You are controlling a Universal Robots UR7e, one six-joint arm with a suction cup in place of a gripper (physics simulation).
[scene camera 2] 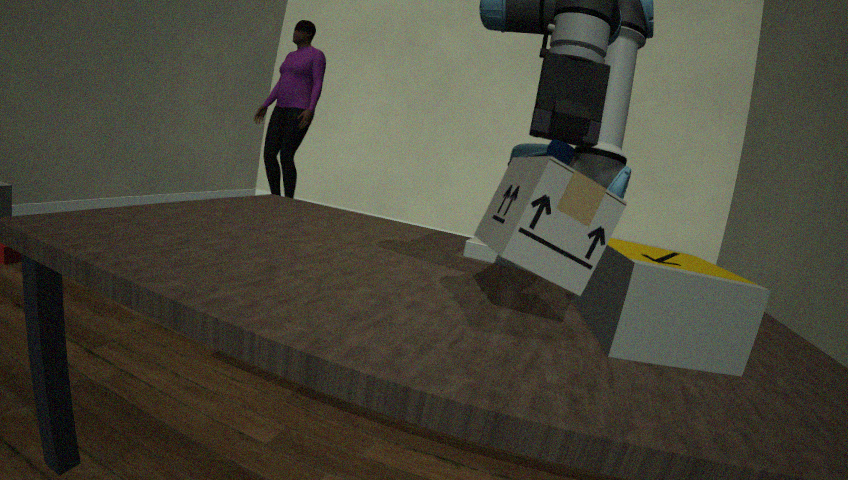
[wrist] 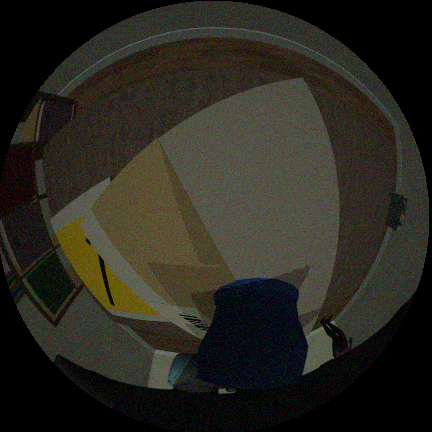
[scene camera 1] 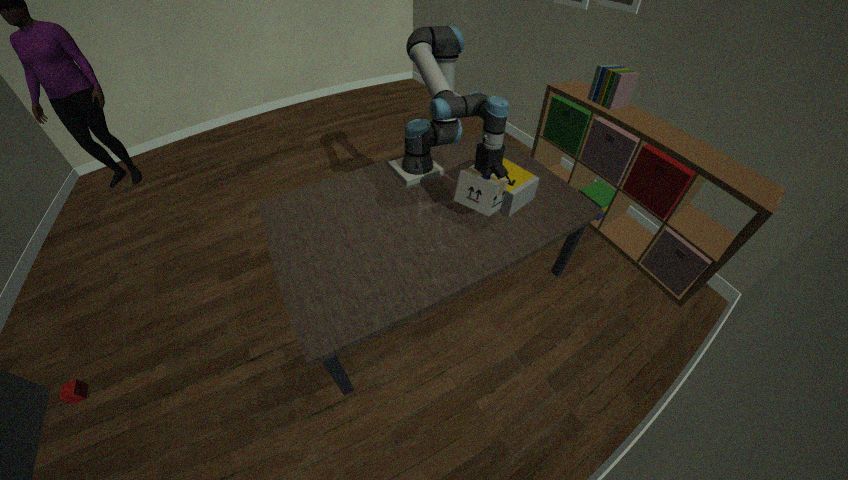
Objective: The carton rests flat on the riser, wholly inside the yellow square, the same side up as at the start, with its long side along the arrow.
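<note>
The white carton point(scene camera 1: 474, 193) point(scene camera 2: 553, 220) point(wrist: 265, 175), with tan tape and upward arrows, hangs tilted from the blue suction cup of my gripper point(scene camera 1: 486, 176) point(scene camera 2: 560, 149) point(wrist: 255, 330), which holds its top face off-centre. In scene camera 2 its top slopes down to the right. It is low over the table, beside the white riser point(scene camera 1: 523, 195) point(scene camera 2: 684, 315) point(wrist: 79, 203), not on it. I cannot tell whether they touch. The riser's top bears the yellow square point(scene camera 1: 518, 172) point(scene camera 2: 708, 267) point(wrist: 79, 260) with a black arrow point(scene camera 2: 663, 258) point(wrist: 105, 282). The carton hides part of the riser's near side.
The brown table point(scene camera 1: 357, 267) point(scene camera 2: 297, 297) bears the arm's base plate point(scene camera 1: 410, 176) behind the carton. A cube shelf point(scene camera 1: 702, 151) stands beyond the riser. A person in purple point(scene camera 1: 50, 56) point(scene camera 2: 302, 77) stands by the wall. A red block point(scene camera 1: 73, 390) lies on the floor.
</note>
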